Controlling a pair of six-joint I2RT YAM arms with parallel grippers.
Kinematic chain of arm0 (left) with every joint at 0, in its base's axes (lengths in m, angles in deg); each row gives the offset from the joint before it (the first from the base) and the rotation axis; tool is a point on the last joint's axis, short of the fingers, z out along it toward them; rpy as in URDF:
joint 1: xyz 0 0 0.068 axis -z
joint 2: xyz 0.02 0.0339 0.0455 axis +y
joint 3: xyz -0.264 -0.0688 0 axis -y
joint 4: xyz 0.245 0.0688 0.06 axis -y
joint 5: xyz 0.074 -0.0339 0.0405 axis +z
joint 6: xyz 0.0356 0 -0.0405 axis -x
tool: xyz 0 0 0 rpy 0 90 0
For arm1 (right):
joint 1: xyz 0 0 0.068 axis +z
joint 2: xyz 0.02 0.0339 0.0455 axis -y
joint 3: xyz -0.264 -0.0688 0 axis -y
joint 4: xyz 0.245 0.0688 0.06 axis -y
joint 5: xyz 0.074 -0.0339 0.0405 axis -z
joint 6: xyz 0.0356 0 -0.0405 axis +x
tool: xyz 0 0 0 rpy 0 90 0
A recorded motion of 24 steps. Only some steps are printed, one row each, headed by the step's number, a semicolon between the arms.
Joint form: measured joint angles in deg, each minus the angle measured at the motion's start. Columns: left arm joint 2, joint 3, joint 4, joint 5, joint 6, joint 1; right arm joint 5, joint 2, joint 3, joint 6, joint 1, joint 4.
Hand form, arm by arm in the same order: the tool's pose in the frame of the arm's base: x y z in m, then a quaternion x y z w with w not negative. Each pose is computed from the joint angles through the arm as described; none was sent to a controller.
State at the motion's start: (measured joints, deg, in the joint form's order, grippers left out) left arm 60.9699 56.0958 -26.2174 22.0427 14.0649 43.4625; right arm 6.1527 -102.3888 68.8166 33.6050 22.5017 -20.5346
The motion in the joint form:
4: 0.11 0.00 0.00 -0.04 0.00 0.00; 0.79 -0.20 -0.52 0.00 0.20 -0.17
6: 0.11 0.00 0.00 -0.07 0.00 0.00; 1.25 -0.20 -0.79 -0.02 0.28 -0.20
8: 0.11 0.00 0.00 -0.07 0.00 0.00; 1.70 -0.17 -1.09 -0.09 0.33 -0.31
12: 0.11 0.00 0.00 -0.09 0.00 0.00; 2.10 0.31 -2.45 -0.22 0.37 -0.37
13: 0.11 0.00 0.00 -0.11 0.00 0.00; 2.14 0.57 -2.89 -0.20 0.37 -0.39
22: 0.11 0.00 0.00 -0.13 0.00 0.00; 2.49 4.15 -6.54 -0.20 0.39 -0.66
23: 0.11 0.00 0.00 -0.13 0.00 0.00; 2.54 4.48 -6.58 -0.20 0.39 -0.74
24: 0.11 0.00 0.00 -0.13 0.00 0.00; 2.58 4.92 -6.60 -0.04 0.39 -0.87
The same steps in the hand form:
4: 0.1784 -0.1507 0.3276 0.12639 0.85099 -0.08613 0.50242; 0.3490 0.1413 0.1931 0.10857 0.94592 0.09072 0.29191
6: 0.1784 -0.1507 0.3276 0.12652 0.85100 -0.08634 0.50233; 0.3480 0.1412 0.1917 0.10883 0.94646 0.08625 0.29143
8: 0.1784 -0.1507 0.3276 0.12652 0.85100 -0.08634 0.50233; 0.3469 0.1408 0.1903 0.10886 0.94721 0.08131 0.29039
12: 0.1784 -0.1507 0.3276 0.12661 0.85101 -0.08648 0.50227; 0.3423 0.1388 0.1862 0.10811 0.94947 0.07427 0.28514
13: 0.1784 -0.1507 0.3276 0.12670 0.85101 -0.08662 0.50222; 0.3406 0.1381 0.1855 0.10830 0.94993 0.07321 0.28382
22: 0.1784 -0.1507 0.3276 0.12679 0.85102 -0.08676 0.50216; 0.3251 0.1314 0.1877 0.10884 0.95051 0.06926 0.28266
23: 0.1784 -0.1507 0.3276 0.12679 0.85102 -0.08676 0.50216; 0.3244 0.1312 0.1893 0.10905 0.94994 0.06975 0.28437
24: 0.1784 -0.1507 0.3276 0.12679 0.85102 -0.08676 0.50216; 0.3236 0.1308 0.1916 0.11059 0.94901 0.07104 0.28653

